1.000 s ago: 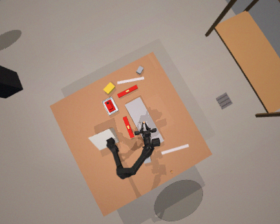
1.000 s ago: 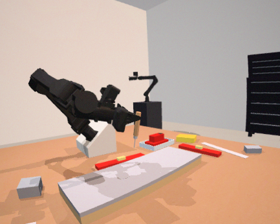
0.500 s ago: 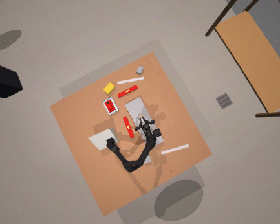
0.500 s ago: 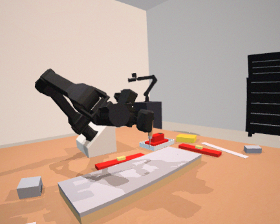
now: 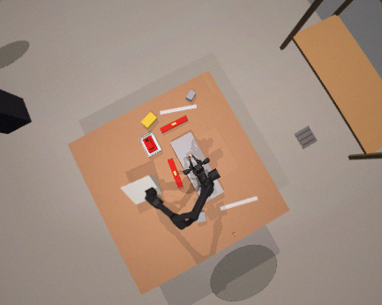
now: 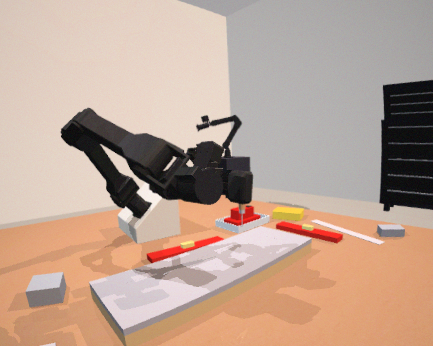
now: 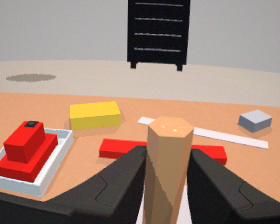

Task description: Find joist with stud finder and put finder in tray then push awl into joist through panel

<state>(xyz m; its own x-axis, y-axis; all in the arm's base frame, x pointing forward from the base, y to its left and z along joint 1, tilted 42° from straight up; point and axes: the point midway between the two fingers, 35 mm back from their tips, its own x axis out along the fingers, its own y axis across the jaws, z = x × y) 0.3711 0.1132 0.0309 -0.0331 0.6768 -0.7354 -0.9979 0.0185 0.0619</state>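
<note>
Right now my gripper tip is 6 cm above the awl. The rest, counted from my gripper tip: white tray: 23 cm behind, 23 cm to the left, 19 cm below; square light: 23 cm behind, 26 cm to the left, 14 cm below; red stud finder: 23 cm behind, 24 cm to the left, 16 cm below.
</note>
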